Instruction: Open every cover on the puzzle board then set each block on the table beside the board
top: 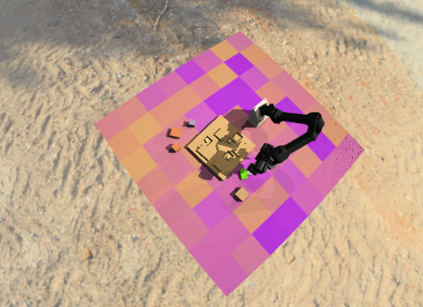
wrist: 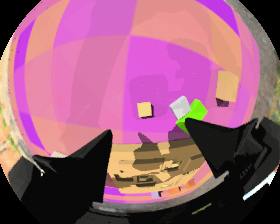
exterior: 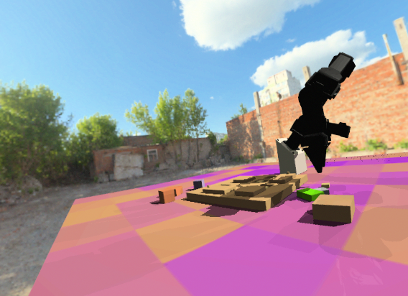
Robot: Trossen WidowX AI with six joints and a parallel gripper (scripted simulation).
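Now: the tan puzzle board 100 mm ahead of my gripper tip, 190 mm to the right of it and 30 mm below it. From my gripper tip the other things lie so: green block 90 mm ahead, 10 mm to the left, 40 mm below; greyish-purple block 160 mm ahead, 430 mm to the right, 30 mm below; tan block 170 mm ahead, 100 mm to the left, 40 mm below.
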